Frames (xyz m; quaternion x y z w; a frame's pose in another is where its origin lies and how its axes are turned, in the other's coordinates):
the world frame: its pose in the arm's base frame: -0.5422 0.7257 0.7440 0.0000 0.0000 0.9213 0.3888
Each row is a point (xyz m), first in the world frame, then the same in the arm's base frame.
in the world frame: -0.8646 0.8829 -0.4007
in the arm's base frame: -0.5715 -0.5097 0.3433
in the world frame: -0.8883 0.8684 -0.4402
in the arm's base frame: -0.5446 -0.5166 0.3038
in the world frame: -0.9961 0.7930 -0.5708
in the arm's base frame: -0.4154 -0.5412 0.1732
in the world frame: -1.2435 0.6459 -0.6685
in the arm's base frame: -0.1374 -0.6158 0.0755
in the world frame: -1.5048 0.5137 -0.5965
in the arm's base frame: 0.1396 -0.7108 0.1475
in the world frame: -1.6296 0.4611 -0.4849
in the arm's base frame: 0.2644 -0.7635 0.2591
